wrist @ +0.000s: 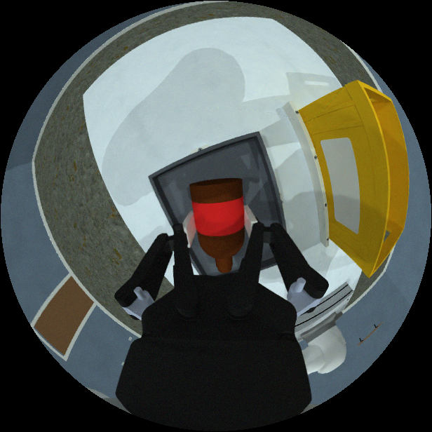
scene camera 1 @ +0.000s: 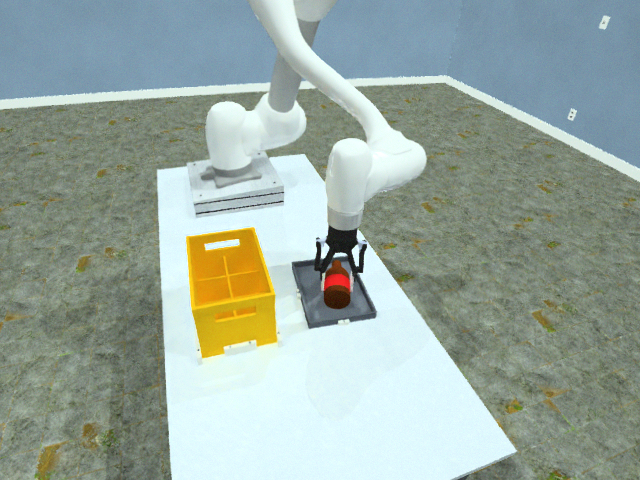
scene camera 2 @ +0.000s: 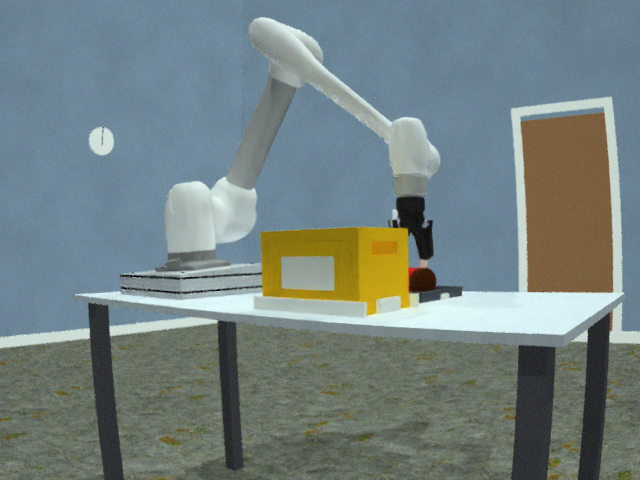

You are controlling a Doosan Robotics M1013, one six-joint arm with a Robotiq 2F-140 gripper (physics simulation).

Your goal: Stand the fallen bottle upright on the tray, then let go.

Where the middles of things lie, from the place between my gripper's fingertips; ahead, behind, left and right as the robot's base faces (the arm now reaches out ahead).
Labels:
Now: hand 10 mm below the brown bottle (scene camera 1: 337,285) and 10 mm past it.

